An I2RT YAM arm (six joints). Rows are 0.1 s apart.
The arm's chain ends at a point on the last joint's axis. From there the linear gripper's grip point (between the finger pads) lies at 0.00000 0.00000 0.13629 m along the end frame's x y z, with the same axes.
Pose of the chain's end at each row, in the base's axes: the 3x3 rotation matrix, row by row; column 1 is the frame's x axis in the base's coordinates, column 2 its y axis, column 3 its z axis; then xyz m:
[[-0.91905 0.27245 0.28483], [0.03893 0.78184 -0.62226], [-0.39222 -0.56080 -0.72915]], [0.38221 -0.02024 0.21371]
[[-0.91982 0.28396 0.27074], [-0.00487 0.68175 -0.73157], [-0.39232 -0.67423 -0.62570]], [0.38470 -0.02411 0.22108]
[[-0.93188 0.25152 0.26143], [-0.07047 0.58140 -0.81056], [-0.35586 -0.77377 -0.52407]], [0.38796 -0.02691 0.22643]
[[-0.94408 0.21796 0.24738], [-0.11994 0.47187 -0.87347], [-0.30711 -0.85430 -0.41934]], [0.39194 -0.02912 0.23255]
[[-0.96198 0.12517 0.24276], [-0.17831 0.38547 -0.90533], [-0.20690 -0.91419 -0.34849]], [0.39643 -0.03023 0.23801]
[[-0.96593 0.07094 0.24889], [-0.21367 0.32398 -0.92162], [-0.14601 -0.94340 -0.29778]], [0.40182 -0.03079 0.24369]
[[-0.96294 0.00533 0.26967], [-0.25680 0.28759 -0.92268], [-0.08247 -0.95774 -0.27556]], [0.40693 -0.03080 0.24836]
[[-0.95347 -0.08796 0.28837], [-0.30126 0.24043 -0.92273], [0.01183 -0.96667 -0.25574]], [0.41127 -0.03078 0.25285]
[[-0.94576 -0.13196 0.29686], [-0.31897 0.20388 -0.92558], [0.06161 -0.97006 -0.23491]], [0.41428 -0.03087 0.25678]
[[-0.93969 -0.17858 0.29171], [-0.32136 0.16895 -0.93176], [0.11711 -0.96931 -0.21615]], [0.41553 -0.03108 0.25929]
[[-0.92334 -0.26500 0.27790], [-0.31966 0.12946 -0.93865], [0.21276 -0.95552 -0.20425]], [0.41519 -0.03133 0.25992]
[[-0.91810 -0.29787 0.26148], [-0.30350 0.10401 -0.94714], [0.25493 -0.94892 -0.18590]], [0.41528 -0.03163 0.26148]
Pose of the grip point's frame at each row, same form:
[[-0.91905 0.27245 0.28483], [0.03893 0.78184 -0.62226], [-0.39222 -0.56080 -0.72915]], [0.42103 -0.10505 0.11433]
[[-0.91982 0.28396 0.27074], [-0.00487 0.68175 -0.73157], [-0.39232 -0.67423 -0.62570]], [0.42160 -0.12382 0.13580]
[[-0.93188 0.25152 0.26143], [-0.07047 0.58140 -0.81056], [-0.35586 -0.77377 -0.52407]], [0.42359 -0.13738 0.15500]
[[-0.94408 0.21796 0.24738], [-0.11994 0.47187 -0.87347], [-0.30711 -0.85430 -0.41934]], [0.42566 -0.14817 0.17540]
[[-0.96198 0.12517 0.24276], [-0.17831 0.38547 -0.90533], [-0.20690 -0.91419 -0.34849]], [0.42952 -0.15362 0.19051]
[[-0.96593 0.07094 0.24889], [-0.21367 0.32398 -0.92162], [-0.14601 -0.94340 -0.29778]], [0.43574 -0.15640 0.20311]
[[-0.96294 0.00533 0.26967], [-0.25680 0.28759 -0.92268], [-0.08247 -0.95774 -0.27556]], [0.44368 -0.15655 0.21080]
[[-0.95347 -0.08796 0.28837], [-0.30126 0.24043 -0.92273], [0.01183 -0.96667 -0.25574]], [0.45057 -0.15654 0.21800]
[[-0.94576 -0.13196 0.29686], [-0.31897 0.20388 -0.92558], [0.06161 -0.97006 -0.23491]], [0.45474 -0.15702 0.22476]
[[-0.93969 -0.17858 0.29171], [-0.32136 0.16895 -0.93176], [0.11711 -0.96931 -0.21615]], [0.45529 -0.15807 0.22983]
[[-0.92334 -0.26500 0.27790], [-0.31966 0.12946 -0.93865], [0.21276 -0.95552 -0.20425]], [0.45306 -0.15926 0.23208]
[[-0.91810 -0.29787 0.26148], [-0.30350 0.10401 -0.94714], [0.25493 -0.94892 -0.18590]], [0.45092 -0.16072 0.23614]

